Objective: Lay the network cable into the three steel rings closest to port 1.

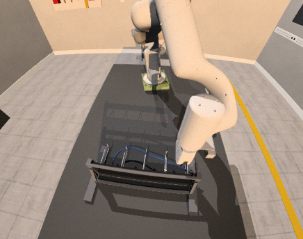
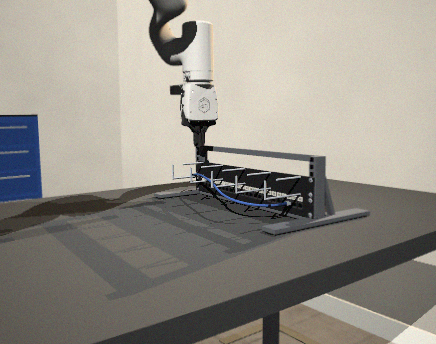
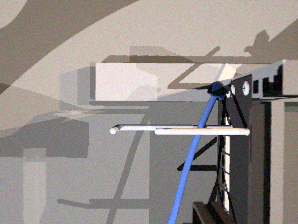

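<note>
The clear plug lies 3 cm ahead of my hand, 9 cm to the left of it and 12 cm below it. Round my hand: patch-panel rack: 7 cm ahead, 14 cm to the right, 10 cm below.
</note>
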